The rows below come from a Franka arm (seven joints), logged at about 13 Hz.
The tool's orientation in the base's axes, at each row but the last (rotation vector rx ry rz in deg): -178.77 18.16 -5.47; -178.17 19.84 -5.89; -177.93 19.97 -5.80; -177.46 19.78 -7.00; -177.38 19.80 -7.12; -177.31 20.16 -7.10; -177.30 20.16 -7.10; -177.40 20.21 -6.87
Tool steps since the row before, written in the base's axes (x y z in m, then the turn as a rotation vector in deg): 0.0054 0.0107 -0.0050 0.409 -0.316 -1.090; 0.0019 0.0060 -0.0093 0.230 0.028 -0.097; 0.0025 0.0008 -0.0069 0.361 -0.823 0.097; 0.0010 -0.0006 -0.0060 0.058 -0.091 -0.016; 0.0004 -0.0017 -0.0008 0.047 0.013 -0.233; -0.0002 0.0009 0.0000 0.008 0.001 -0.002; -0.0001 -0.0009 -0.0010 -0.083 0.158 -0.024; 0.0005 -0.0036 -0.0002 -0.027 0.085 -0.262
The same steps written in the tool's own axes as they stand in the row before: 0.0028 -0.0115 0.0053 0.398 0.238 1.114; -0.0001 -0.0061 0.0094 0.212 -0.076 0.112; 0.0018 -0.0012 0.0071 0.540 0.721 -0.079; 0.0007 0.0006 0.0061 0.075 0.077 0.019; 0.0007 0.0016 0.0008 0.025 -0.015 0.236; -0.0004 -0.0008 0.0000 0.007 -0.003 0.003; 0.0000 0.0009 0.0010 -0.118 -0.135 0.020; 0.0013 0.0034 0.0002 -0.065 -0.068 0.260
